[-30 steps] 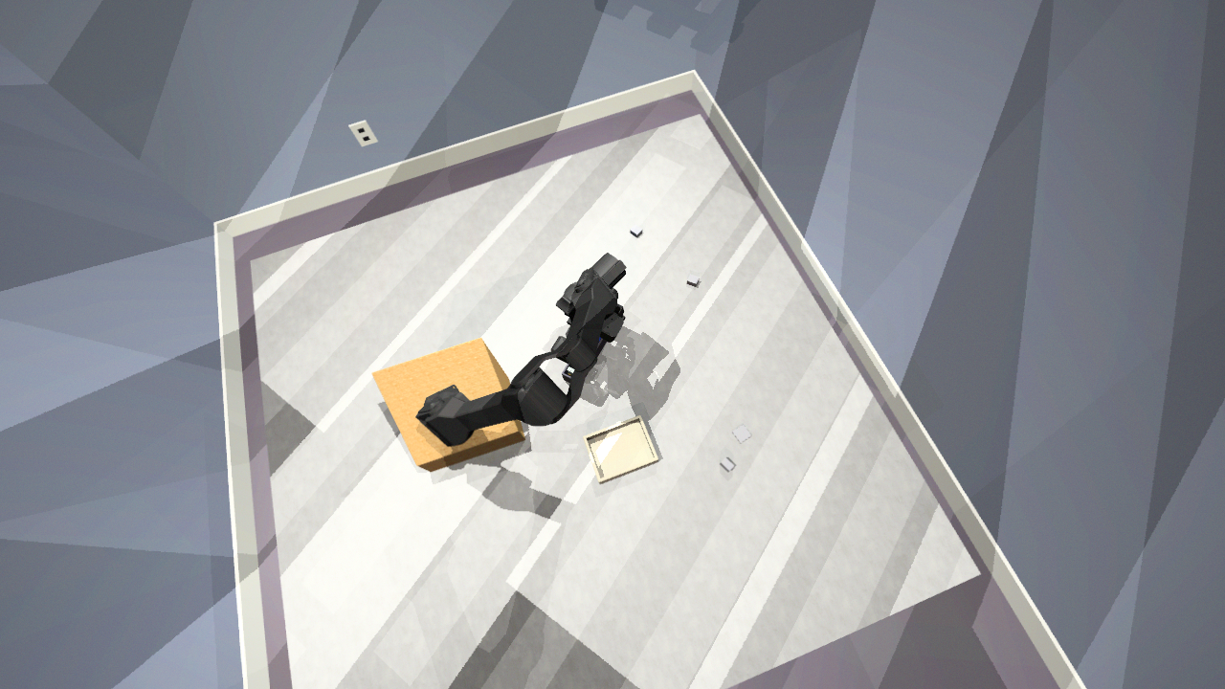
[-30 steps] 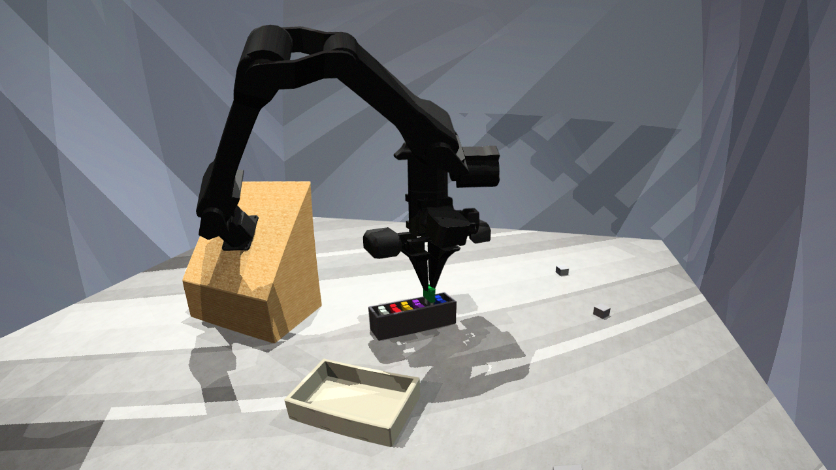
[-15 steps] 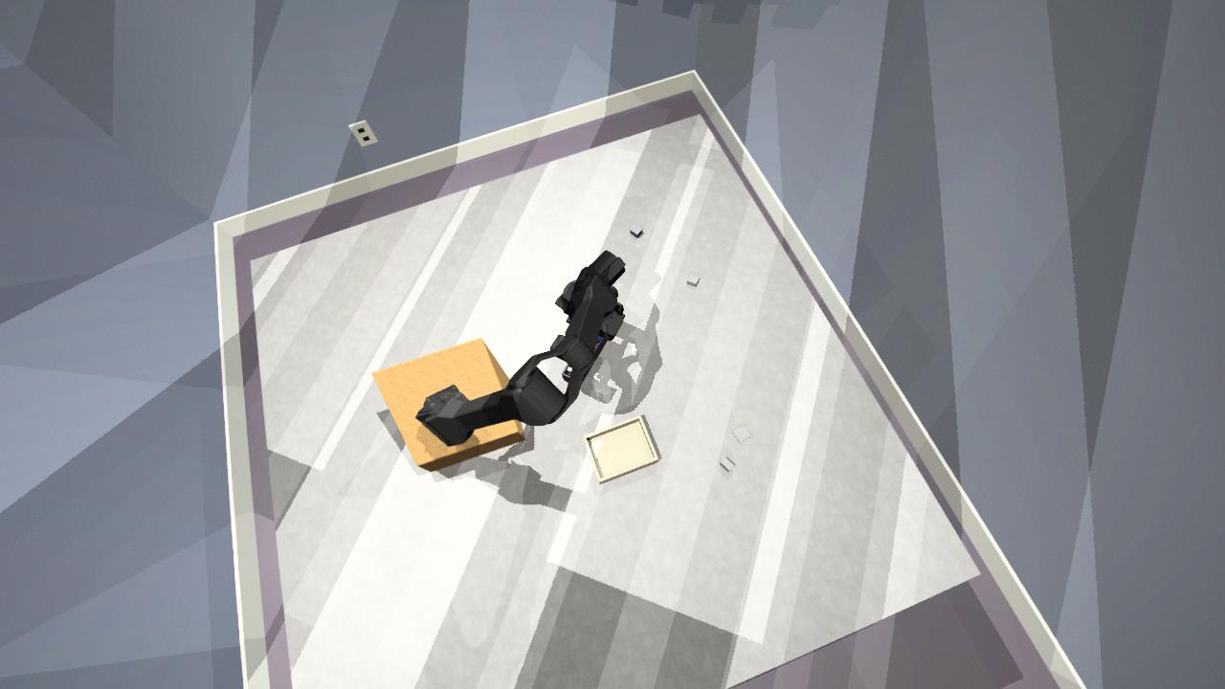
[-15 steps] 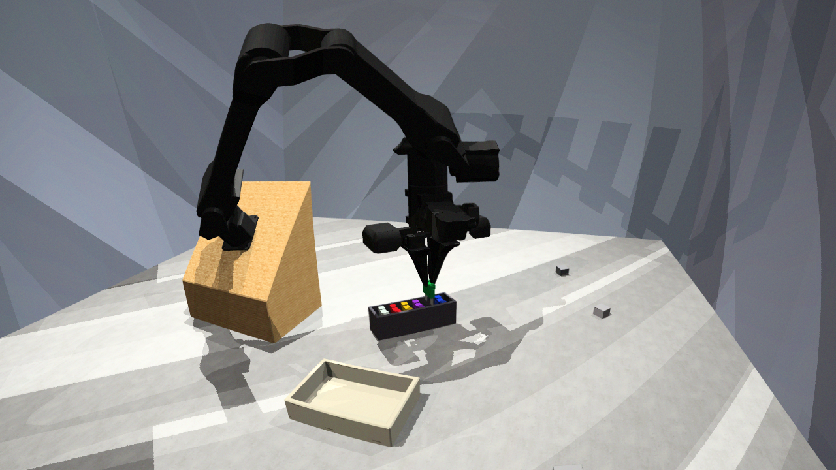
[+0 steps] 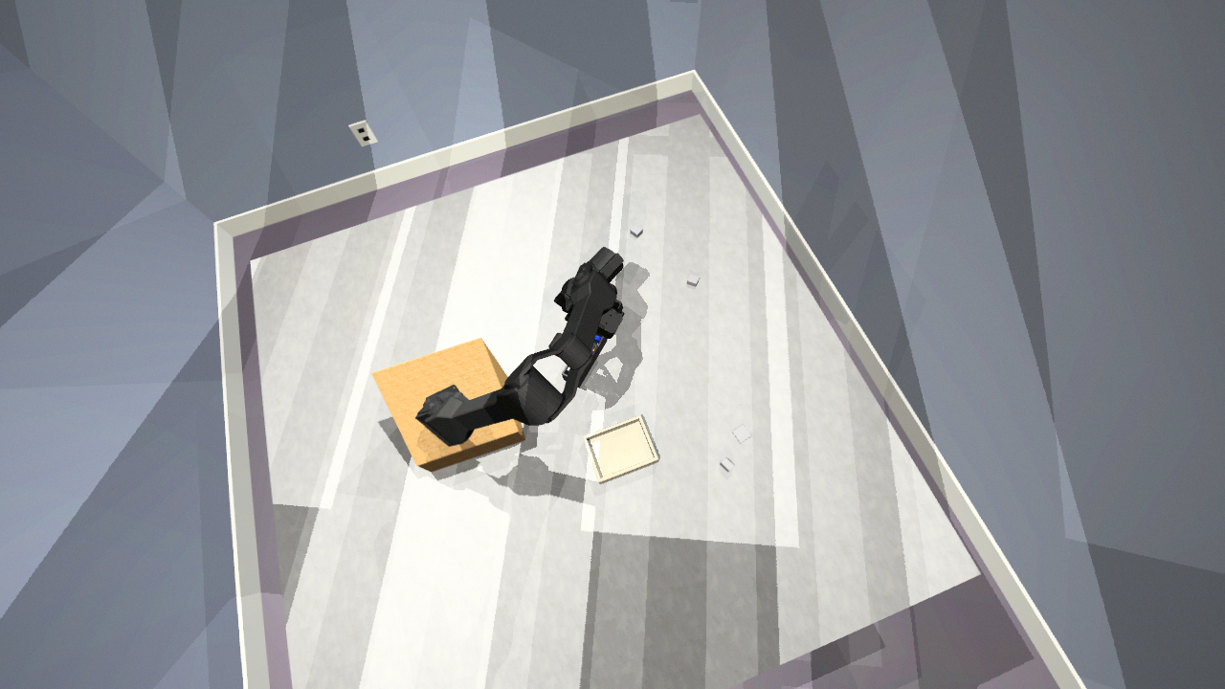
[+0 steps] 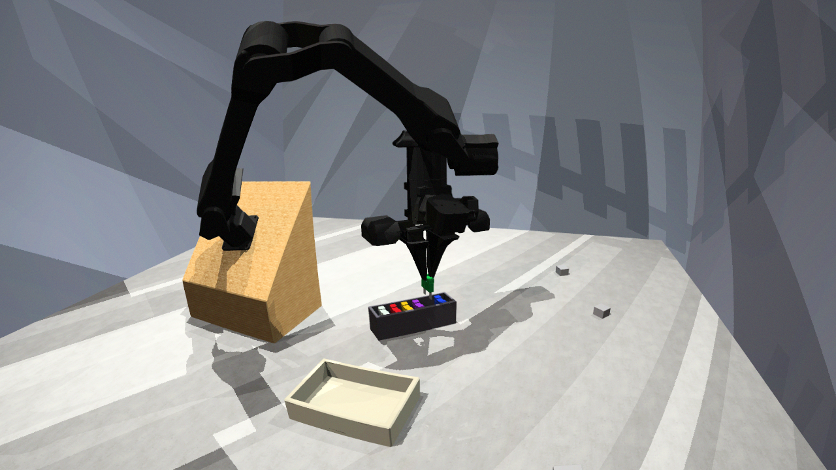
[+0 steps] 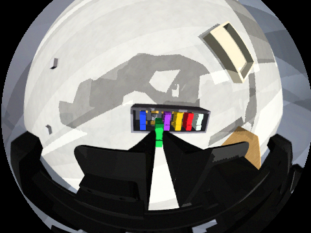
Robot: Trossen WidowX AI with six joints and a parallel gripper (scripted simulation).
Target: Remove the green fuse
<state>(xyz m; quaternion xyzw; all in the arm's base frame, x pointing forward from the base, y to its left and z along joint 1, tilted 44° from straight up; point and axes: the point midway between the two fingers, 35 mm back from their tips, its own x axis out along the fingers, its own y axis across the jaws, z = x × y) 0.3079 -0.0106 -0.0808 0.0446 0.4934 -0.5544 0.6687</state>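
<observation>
My gripper tip is 240 mm to the left of the tray, 70 mm above it and 30 mm past it. The rest, counted from my gripper tip: green fuse 10 mm below.
</observation>
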